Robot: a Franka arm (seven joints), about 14 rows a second.
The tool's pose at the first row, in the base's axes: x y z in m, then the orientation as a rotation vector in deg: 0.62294, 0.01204, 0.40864, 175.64, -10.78, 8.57
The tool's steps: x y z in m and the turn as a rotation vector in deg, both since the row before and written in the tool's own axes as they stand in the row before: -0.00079, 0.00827, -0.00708, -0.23, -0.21, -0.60; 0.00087, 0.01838, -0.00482, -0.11, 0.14, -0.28; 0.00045, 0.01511, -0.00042, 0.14, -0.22, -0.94; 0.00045, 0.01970, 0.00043, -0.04, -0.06, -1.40; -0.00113, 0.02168, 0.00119, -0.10, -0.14, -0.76; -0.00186, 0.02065, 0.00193, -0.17, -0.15, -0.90; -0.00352, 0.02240, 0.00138, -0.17, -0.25, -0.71; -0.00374, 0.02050, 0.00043, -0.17, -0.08, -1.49; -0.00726, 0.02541, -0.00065, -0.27, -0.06, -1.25; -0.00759, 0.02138, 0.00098, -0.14, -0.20, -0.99; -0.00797, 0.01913, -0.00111, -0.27, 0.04, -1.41; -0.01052, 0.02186, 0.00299, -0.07, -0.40, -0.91; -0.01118, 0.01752, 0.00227, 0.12, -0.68, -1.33
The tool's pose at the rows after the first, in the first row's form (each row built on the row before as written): 0.62047, 0.00446, 0.41609, 175.47, -9.88, 8.18; 0.61879, -0.01349, 0.42216, 175.35, -9.44, 8.36; 0.61753, -0.02849, 0.42365, 175.55, -8.01, 7.99; 0.61616, -0.04813, 0.42458, 175.54, -5.87, 7.81; 0.61363, -0.06972, 0.42481, 175.46, -4.72, 7.54; 0.61077, -0.09034, 0.42423, 175.30, -3.36, 7.24; 0.60645, -0.11264, 0.42429, 175.14, -2.30, 6.80; 0.60215, -0.13301, 0.42523, 174.94, -0.04, 6.57; 0.59477, -0.15829, 0.42752, 174.62, 1.85, 6.38; 0.58765, -0.17985, 0.42797, 174.43, 3.33, 6.00; 0.58029, -0.19911, 0.43038, 174.06, 5.46, 5.96; 0.57132, -0.22180, 0.42896, 173.92, 6.80, 5.28; 0.56165, -0.24031, 0.42791, 173.92, 8.77, 4.14
